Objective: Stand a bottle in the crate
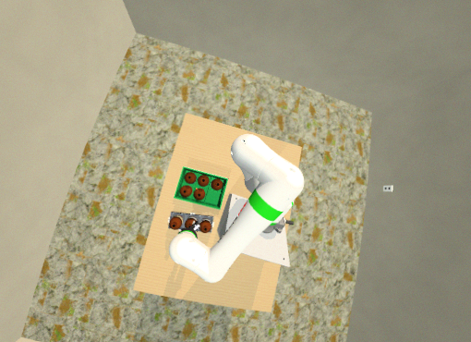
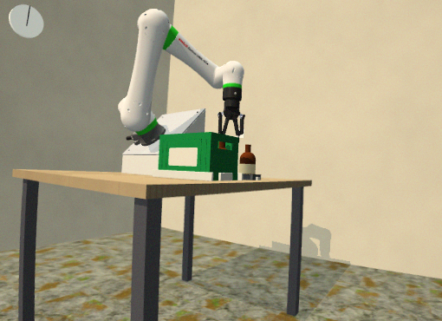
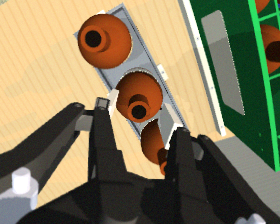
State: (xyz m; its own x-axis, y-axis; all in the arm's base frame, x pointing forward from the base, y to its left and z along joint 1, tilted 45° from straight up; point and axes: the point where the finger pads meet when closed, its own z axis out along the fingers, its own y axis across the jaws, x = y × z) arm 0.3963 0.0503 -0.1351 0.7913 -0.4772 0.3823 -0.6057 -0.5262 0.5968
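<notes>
My hand is 90 mm above the brown bottle. Round my hand: grey tray: 160 mm below; then green crate: 230 mm to the right, 90 mm below.
</notes>
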